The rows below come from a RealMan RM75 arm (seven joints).
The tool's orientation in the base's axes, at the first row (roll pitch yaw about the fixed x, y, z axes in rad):
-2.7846 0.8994 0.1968
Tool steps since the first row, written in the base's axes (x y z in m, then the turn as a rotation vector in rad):
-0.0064 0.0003 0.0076 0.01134 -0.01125 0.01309
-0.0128 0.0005 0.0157 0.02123 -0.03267 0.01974
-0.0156 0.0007 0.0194 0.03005 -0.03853 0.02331
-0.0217 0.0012 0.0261 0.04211 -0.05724 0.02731
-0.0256 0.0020 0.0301 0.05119 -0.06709 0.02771
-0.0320 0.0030 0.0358 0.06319 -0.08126 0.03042
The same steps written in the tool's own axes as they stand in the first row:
-0.0098 -0.0014 0.0007 -0.00470 0.00713 -0.01880
-0.0200 -0.0028 0.0010 -0.00648 0.02567 -0.03474
-0.0246 -0.0036 0.0011 -0.00460 0.02984 -0.04494
-0.0335 -0.0050 0.0021 -0.00265 0.04614 -0.06050
-0.0389 -0.0063 0.0030 0.00137 0.05485 -0.06985
-0.0472 -0.0080 0.0049 0.00485 0.06702 -0.08370

